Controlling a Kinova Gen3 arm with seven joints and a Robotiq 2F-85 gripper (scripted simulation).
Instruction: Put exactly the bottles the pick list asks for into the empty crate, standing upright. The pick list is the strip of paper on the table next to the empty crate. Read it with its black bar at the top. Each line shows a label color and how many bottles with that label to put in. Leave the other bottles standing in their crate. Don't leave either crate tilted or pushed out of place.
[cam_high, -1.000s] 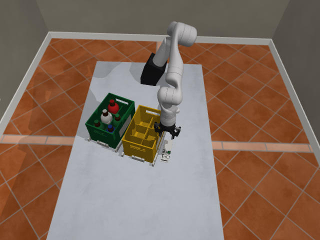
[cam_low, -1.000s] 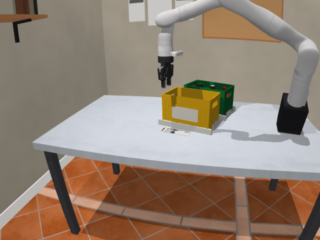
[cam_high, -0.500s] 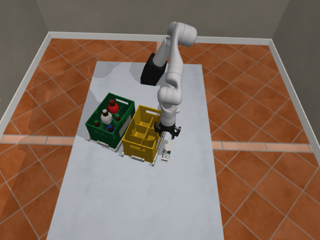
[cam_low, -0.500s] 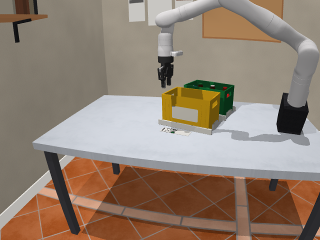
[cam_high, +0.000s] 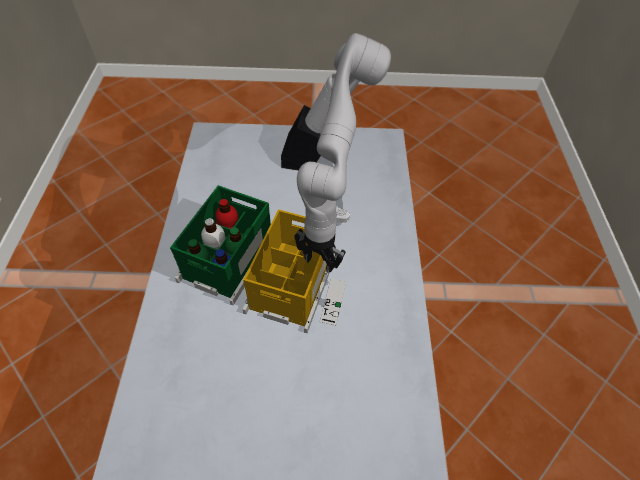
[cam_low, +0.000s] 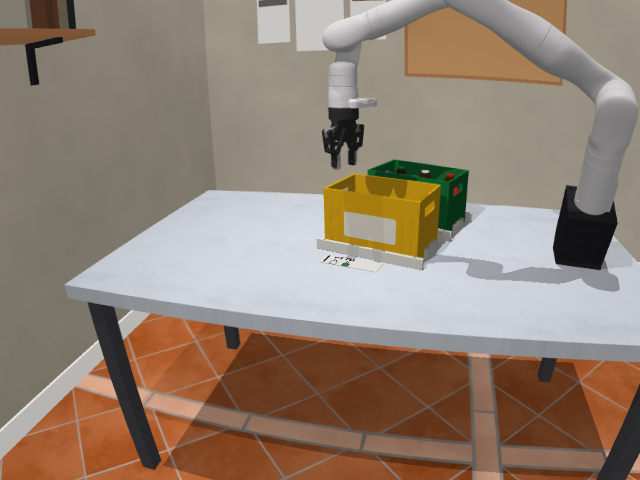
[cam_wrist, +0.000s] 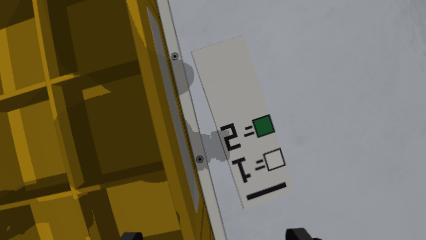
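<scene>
Now: hand 360 mm to the left of the white-label bottle, 170 mm past it and 170 mm above it. The rest, counted from my hand: blue-label bottle 300 mm to the right, 170 mm below, 60 mm behind; pick list 260 mm below, 50 mm to the left, 30 mm behind; yellow crate 170 mm below, 90 mm to the right, 90 mm behind.
</scene>
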